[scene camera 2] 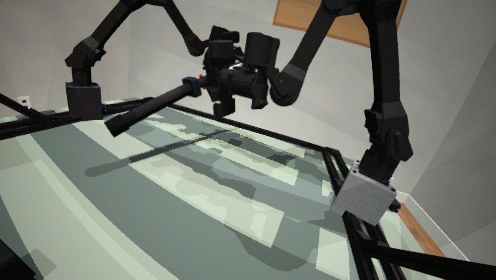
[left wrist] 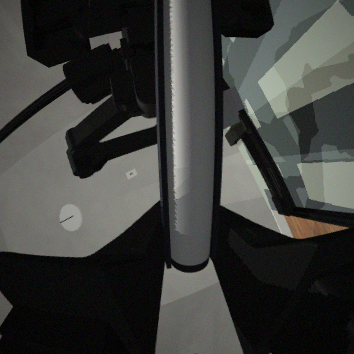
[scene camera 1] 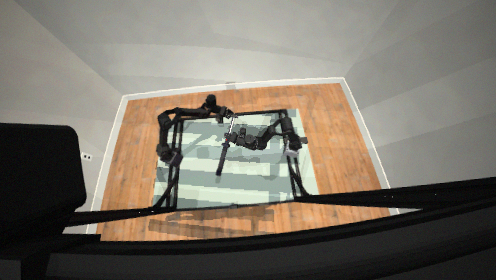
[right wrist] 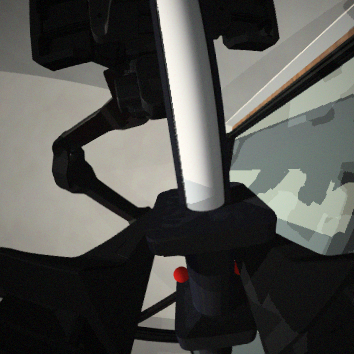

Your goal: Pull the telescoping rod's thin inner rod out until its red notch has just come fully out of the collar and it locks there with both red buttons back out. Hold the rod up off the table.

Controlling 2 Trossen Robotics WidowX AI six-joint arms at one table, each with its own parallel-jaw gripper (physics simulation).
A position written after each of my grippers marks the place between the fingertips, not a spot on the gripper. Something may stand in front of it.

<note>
In view: my left gripper (left wrist: 182, 205), my right gripper (scene camera 2: 204, 76) and a telescoping rod (scene camera 2: 191, 86).
The telescoping rod shows as well in the right wrist view (right wrist: 211, 304). My right gripper also shows in the right wrist view (right wrist: 193, 215).
</note>
